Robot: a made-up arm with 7 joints. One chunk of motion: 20 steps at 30 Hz.
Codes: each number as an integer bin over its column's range. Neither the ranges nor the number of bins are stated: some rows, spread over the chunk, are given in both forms.
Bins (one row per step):
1: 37 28 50 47 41 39 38
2: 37 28 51 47 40 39 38
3: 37 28 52 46 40 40 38
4: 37 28 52 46 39 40 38
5: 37 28 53 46 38 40 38
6: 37 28 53 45 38 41 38
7: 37 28 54 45 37 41 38
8: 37 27 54 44 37 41 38
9: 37 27 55 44 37 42 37
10: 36 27 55 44 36 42 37
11: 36 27 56 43 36 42 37
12: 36 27 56 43 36 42 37
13: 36 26 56 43 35 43 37
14: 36 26 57 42 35 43 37
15: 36 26 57 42 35 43 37
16: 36 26 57 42 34 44 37
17: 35 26 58 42 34 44 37
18: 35 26 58 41 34 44 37
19: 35 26 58 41 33 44 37
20: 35 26 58 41 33 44 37
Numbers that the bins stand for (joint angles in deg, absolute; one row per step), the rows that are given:
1: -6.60 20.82 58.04 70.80 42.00 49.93 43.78
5: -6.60 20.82 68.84 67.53 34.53 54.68 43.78
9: -6.60 18.91 76.05 60.98 32.04 64.17 38.59
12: -8.11 18.91 79.65 57.71 29.54 64.17 38.59
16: -8.11 17.00 83.25 54.43 24.56 73.67 38.59
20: -9.62 17.00 86.85 51.16 22.07 73.67 38.59
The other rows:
2: -6.60 20.82 61.64 70.80 39.51 49.93 43.78
3: -6.60 20.82 65.24 67.53 39.51 54.68 43.78
4: -6.60 20.82 65.24 67.53 37.02 54.68 43.78
6: -6.60 20.82 68.84 64.26 34.53 59.43 43.78
7: -6.60 20.82 72.44 64.26 32.04 59.43 43.78
8: -6.60 18.91 72.44 60.98 32.04 59.43 43.78
10: -8.11 18.91 76.05 60.98 29.54 64.17 38.59
11: -8.11 18.91 79.65 57.71 29.54 64.17 38.59
13: -8.11 17.00 79.65 57.71 27.05 68.92 38.59
14: -8.11 17.00 83.25 54.43 27.05 68.92 38.59
15: -8.11 17.00 83.25 54.43 27.05 68.92 38.59
17: -9.62 17.00 86.85 54.43 24.56 73.67 38.59
18: -9.62 17.00 86.85 51.16 24.56 73.67 38.59
19: -9.62 17.00 86.85 51.16 22.07 73.67 38.59

